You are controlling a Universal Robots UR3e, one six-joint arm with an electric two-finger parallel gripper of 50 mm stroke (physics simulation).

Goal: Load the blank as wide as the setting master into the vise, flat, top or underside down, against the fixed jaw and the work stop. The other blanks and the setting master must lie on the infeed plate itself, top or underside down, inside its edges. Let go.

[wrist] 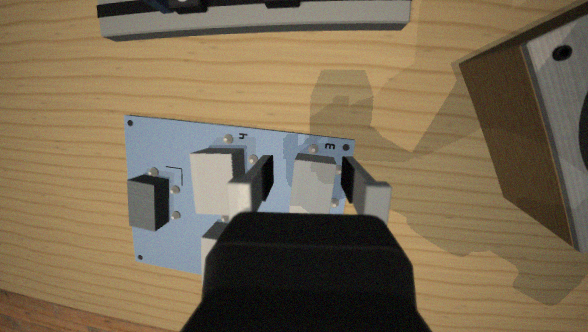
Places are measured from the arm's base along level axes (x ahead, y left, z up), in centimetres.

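Pixels of known places: gripper, fingertip midpoint: (307,170).
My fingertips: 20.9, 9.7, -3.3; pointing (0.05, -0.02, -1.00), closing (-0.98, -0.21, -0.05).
Ahead of a thing's pixels: the offset from my fingertips to its middle, as dx, dy, dz. "spot": to the spot under its first point. Level surfaces: height alone.
The pale blue infeed plate @[spot: +17.7, +3.2, -6.5] (150,145) lies on the table. On it, a light block @[+8.2, +4.3, -4.8] (211,182) stands near the mark "4", and another light block @[-0.9, +2.8, -4.8] (313,182) stands near the mark "3". A darker grey block @[+16.5, +9.4, -5.3] (142,202) is at the plate's left, beside small round pins. Part of a further block @[+6.8, +13.0, -4.8] (212,245) shows at the gripper body's left edge; the rest is hidden. My gripper (307,170) is open and empty, its fingers either side of the block near "3". Which block is the setting master I cannot tell. Part of what looks like the vise @[spot: +7.6, -10.7, -5.4] (255,24) shows at the top edge.
A brown-sided box (505,130) with a grey top and a dark hole stands at the right. Wooden table @[dz -7.4] (65,90) surrounds the plate. Shadows fall across the plate and the table. The black gripper body hides the lower middle.
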